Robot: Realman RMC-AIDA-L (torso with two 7-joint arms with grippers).
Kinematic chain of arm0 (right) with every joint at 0, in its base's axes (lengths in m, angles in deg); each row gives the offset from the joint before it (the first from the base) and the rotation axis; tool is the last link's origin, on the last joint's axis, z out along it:
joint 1: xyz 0 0 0.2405 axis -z
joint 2: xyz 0 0 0 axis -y
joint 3: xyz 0 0 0.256 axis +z
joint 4: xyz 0 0 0 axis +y
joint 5: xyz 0 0 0.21 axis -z
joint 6: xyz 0 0 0 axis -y
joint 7: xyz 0 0 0.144 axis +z
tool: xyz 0 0 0
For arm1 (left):
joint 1: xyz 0 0 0.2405 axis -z
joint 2: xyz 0 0 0 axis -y
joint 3: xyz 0 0 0.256 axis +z
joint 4: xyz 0 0 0 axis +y
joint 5: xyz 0 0 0.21 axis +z
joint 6: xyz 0 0 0 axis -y
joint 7: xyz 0 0 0.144 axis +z
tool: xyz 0 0 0
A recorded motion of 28 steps. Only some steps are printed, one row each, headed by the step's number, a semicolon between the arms.
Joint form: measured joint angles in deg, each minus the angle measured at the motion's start. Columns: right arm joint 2, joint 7, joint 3, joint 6, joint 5, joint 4, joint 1; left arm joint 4, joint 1, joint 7, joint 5, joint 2, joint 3, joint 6.
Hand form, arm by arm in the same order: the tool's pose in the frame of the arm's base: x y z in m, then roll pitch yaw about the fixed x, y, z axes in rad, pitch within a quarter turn. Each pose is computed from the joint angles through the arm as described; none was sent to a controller.
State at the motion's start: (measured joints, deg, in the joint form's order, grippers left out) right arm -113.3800 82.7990 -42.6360 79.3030 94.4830 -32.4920 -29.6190; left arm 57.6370 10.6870 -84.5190 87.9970 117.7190 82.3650 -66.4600
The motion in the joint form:
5: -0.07 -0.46 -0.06 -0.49 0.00 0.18 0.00; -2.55 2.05 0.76 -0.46 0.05 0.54 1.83
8: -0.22 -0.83 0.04 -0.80 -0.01 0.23 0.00; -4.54 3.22 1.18 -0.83 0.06 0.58 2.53
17: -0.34 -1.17 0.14 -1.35 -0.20 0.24 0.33; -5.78 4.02 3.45 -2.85 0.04 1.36 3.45
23: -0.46 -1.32 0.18 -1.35 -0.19 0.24 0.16; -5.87 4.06 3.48 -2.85 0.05 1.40 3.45
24: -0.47 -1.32 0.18 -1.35 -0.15 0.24 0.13; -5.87 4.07 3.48 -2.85 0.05 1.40 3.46
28: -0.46 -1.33 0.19 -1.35 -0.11 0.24 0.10; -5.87 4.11 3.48 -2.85 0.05 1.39 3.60
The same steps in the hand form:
5: 0.2755 0.3676 0.0481 -2.7788 0.7814 -0.4731; -0.2523 0.3034 -0.0385 -2.8464 -0.4740 0.3552
8: 0.2758 0.3679 0.0473 -2.7704 0.7815 -0.4682; -0.2539 0.3066 -0.0422 -2.8490 -0.4713 0.3670
17: 0.2785 0.3673 0.0472 -2.7563 0.7838 -0.4679; -0.2512 0.3098 -0.0448 -2.8345 -0.4813 0.3404
23: 0.2771 0.3679 0.0464 -2.7559 0.7843 -0.4632; -0.2513 0.3097 -0.0452 -2.8357 -0.4807 0.3409
24: 0.2769 0.3680 0.0463 -2.7563 0.7837 -0.4630; -0.2512 0.3098 -0.0452 -2.8355 -0.4807 0.3407
28: 0.2768 0.3681 0.0463 -2.7561 0.7830 -0.4622; -0.2512 0.3103 -0.0451 -2.8330 -0.4804 0.3402

